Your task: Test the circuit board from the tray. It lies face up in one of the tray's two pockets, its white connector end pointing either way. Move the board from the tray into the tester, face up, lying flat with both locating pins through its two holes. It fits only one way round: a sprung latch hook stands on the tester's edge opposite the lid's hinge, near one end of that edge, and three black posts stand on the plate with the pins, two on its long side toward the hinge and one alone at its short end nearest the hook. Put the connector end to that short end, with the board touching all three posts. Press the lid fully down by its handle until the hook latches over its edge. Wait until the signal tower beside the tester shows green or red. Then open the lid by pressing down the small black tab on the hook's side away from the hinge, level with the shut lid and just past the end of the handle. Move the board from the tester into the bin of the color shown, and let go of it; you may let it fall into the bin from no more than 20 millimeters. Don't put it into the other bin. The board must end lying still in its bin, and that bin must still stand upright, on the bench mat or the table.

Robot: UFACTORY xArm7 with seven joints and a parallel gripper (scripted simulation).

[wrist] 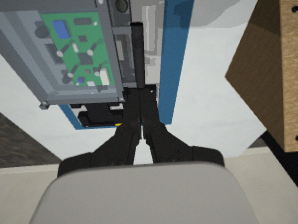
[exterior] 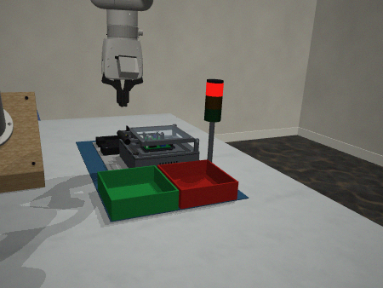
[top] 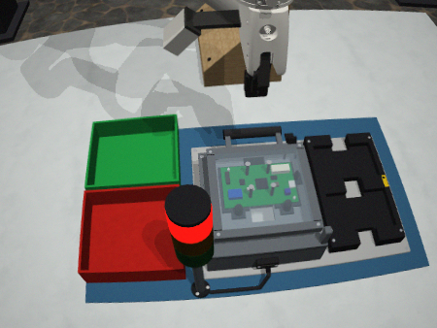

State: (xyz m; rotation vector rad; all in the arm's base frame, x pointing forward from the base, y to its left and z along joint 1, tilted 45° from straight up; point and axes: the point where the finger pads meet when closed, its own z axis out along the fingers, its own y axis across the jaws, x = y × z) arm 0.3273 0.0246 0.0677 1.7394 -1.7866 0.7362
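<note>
Now: the latch hook 110 mm below my hand, 60 mm to the left of it and 20 mm ahead of it. The rest, counted from my hand: tester plate: 130 mm below, 90 mm ahead; tester lid: 110 mm below, 90 mm ahead; green circuit board: 130 mm below, 80 mm ahead.
</note>
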